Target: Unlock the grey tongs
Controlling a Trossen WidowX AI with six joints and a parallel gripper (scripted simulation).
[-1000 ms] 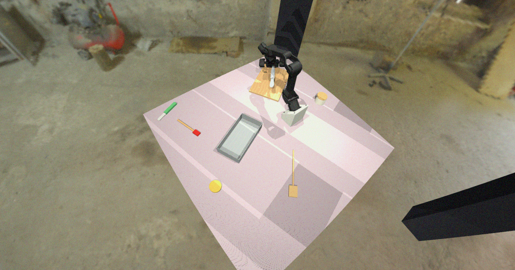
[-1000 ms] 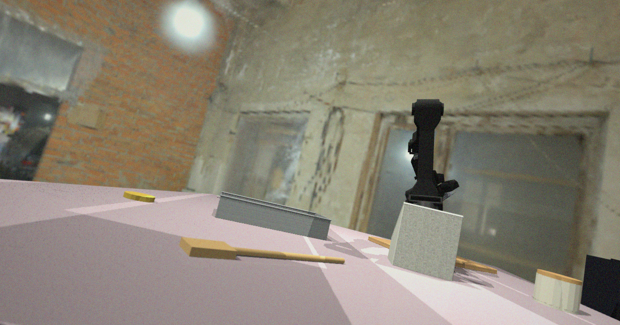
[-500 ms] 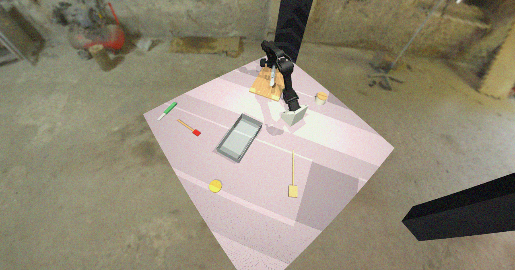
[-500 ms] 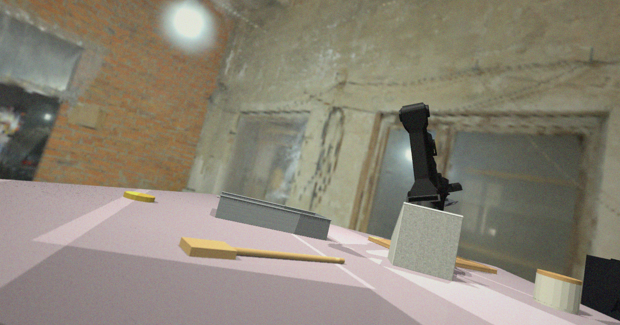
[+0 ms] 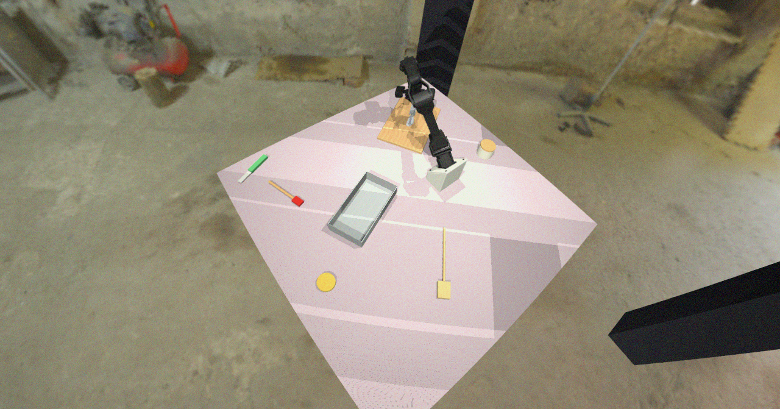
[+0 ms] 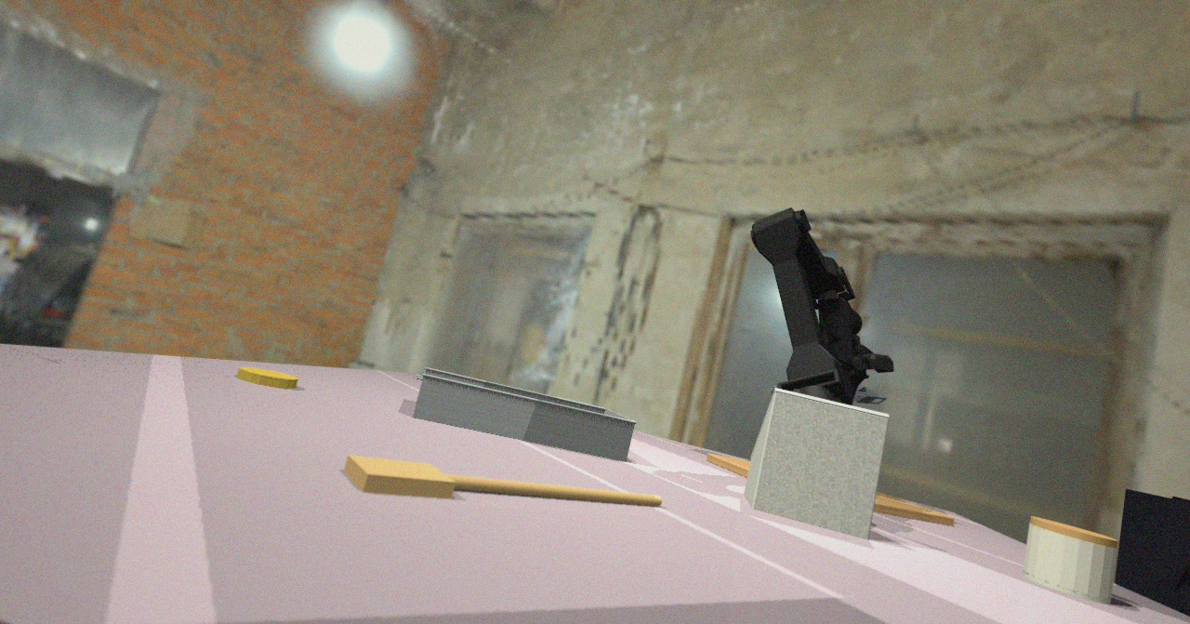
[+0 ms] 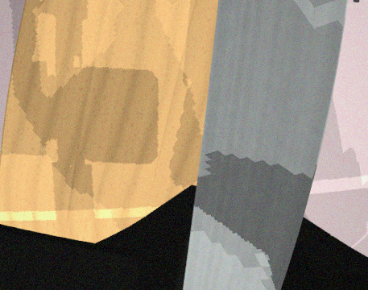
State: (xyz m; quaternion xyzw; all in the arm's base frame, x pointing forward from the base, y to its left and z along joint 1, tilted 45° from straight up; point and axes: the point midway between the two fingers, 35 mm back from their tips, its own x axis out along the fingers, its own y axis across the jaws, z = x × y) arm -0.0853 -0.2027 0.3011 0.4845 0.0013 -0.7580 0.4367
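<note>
Now: the wooden board 2 cm to the right of my gripper tip and 14 cm below it. Round my gripper tip: yellow disc (78 cm ahead, 49 cm to the left, 13 cm below); then grey roasting tin (49 cm ahead, 31 cm to the left, 11 cm below); then cream pot (21 cm behind, 35 cm to the left, 11 cm below).
</note>
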